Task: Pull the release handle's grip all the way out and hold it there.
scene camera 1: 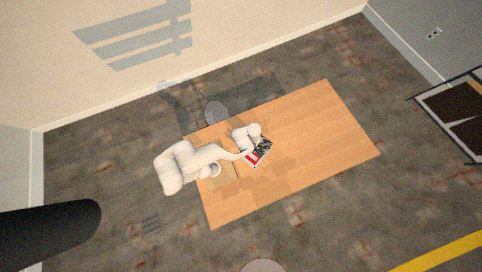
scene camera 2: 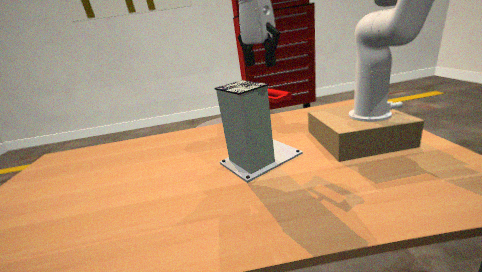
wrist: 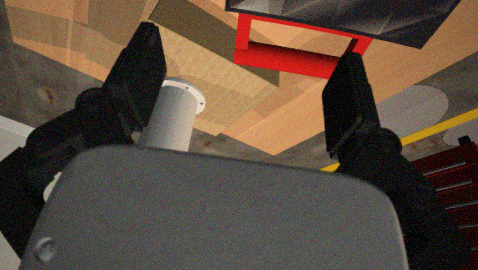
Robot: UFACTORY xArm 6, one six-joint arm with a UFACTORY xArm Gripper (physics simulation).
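Note:
The release handle is a red frame with a round grip bar. It sticks out near the top of an upright grey-green box with a dark patterned top. A gap shows between grip and box. My gripper is wide open and empty, pointing down. In scene camera 2 its fingertips appear above the box top and the handle. In the wrist view the grip lies between the fingers sideways, its right end partly behind the right finger. In scene camera 1 the arm hides the fingers.
The box stands on a light base plate with dark bolts, on the wooden table. The arm's base stands on a wooden block beside it. A red tool cabinet stands beyond the table.

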